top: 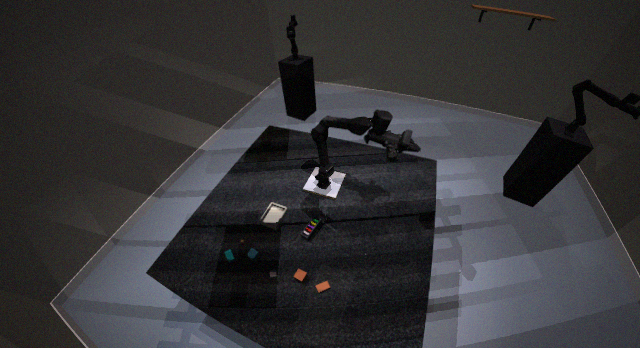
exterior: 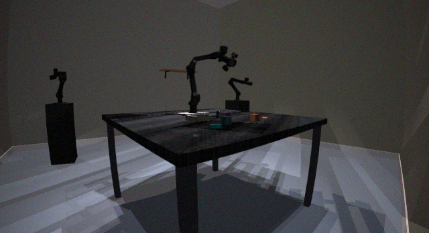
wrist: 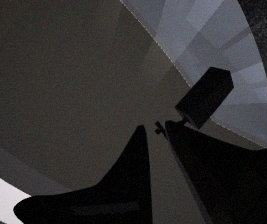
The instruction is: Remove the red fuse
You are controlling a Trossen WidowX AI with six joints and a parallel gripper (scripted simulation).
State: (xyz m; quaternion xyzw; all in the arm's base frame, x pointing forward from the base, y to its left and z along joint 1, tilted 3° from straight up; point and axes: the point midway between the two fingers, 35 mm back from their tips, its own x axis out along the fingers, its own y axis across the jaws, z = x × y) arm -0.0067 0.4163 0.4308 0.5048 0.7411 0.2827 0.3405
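The red fuse lies 34 cm ahead of my gripper tip, 34 cm to the right of it and 42 cm below it. Round my gripper tip: pale tray 36 cm ahead, 56 cm to the right, 44 cm below.
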